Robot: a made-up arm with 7 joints.
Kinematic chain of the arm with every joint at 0, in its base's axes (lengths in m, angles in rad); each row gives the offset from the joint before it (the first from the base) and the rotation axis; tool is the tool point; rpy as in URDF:
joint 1: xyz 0.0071 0.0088 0.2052 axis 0 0.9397 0.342
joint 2: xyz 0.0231 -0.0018 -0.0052 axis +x
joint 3: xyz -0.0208 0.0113 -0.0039 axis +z
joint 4: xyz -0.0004 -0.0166 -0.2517 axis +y
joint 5: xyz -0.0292 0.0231 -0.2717 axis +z
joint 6: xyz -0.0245 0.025 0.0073 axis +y
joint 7: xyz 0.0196 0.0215 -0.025 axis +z
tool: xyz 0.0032 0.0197 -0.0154 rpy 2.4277 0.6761 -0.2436
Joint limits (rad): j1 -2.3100..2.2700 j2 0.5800..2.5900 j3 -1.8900..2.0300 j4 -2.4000..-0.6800 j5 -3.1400..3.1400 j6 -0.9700..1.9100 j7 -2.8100..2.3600
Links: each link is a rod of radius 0.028 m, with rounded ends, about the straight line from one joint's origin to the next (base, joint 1, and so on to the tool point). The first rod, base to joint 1, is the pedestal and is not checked.
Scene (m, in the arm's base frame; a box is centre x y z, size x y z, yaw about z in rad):
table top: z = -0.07
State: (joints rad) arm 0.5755 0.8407 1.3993 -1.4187 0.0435 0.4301 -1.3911
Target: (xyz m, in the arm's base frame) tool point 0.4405 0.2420 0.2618
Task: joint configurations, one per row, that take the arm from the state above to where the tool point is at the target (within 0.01 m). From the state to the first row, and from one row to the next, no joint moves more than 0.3 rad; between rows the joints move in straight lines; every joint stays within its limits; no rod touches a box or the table.
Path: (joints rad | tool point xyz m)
1: 0.7093 1.0909 1.3377 -1.3960 0.0565 0.4603 -1.3902 | -0.0056 0.4663 0.3208
2: 0.8431 1.3410 1.2761 -1.3733 0.0696 0.4904 -1.3893 | 0.0827 0.4461 0.3787
3: 0.9769 1.5912 1.2144 -1.3507 0.0826 0.5206 -1.3884 | 0.1828 0.4106 0.4027
4: 1.1107 1.8414 1.1528 -1.3280 0.0957 0.5508 -1.3875 | 0.2835 0.3631 0.3896
5: 1.2446 2.0916 1.0912 -1.3053 0.1087 0.5810 -1.3866 | 0.3729 0.3061 0.3407
6: 1.3784 2.3417 1.0296 -1.2826 0.1218 0.6111 -1.3858 | 0.4405 0.2420 0.2618

